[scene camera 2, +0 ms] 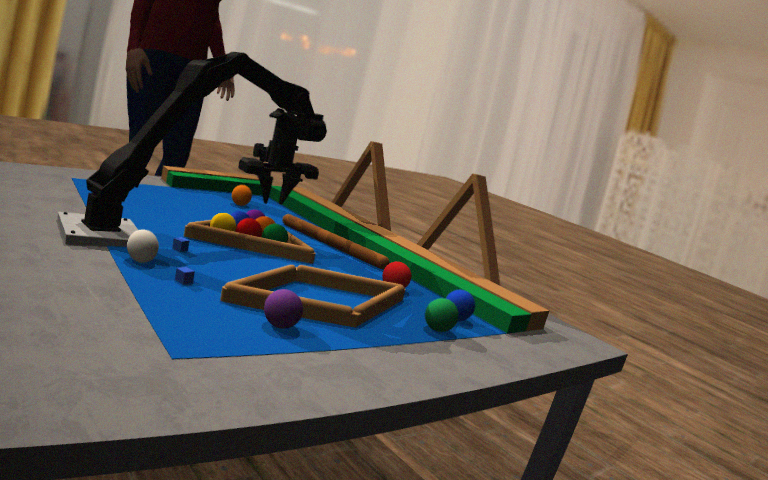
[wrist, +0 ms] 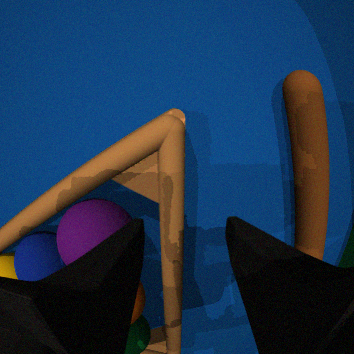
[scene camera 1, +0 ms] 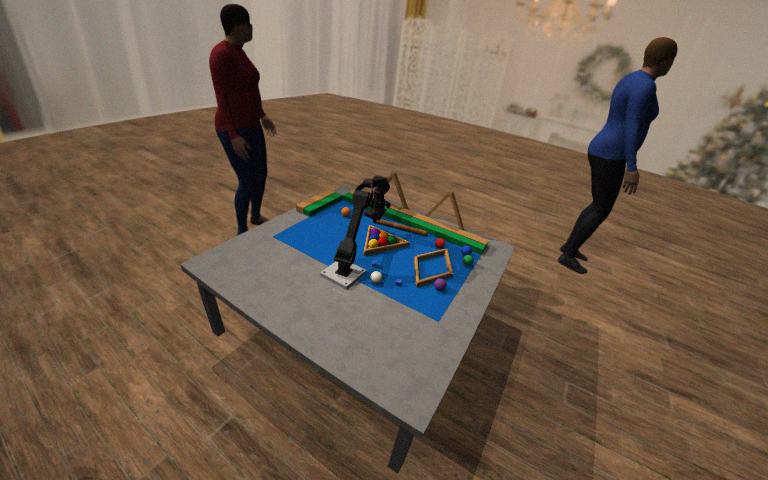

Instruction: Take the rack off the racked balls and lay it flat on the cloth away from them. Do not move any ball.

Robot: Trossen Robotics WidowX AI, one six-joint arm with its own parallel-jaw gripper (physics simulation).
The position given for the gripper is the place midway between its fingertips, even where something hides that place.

On the table rest a wooden cue stick [scene camera 2: 378, 260] and a green ball [scene camera 2: 441, 315]. Also in view: the gripper [scene camera 2: 272, 203].
The wooden cue stick shows as well in the wrist view [wrist: 302, 93]. The gripper also shows in the wrist view [wrist: 185, 226]. The wrist view misses the green ball: it is out of frame.
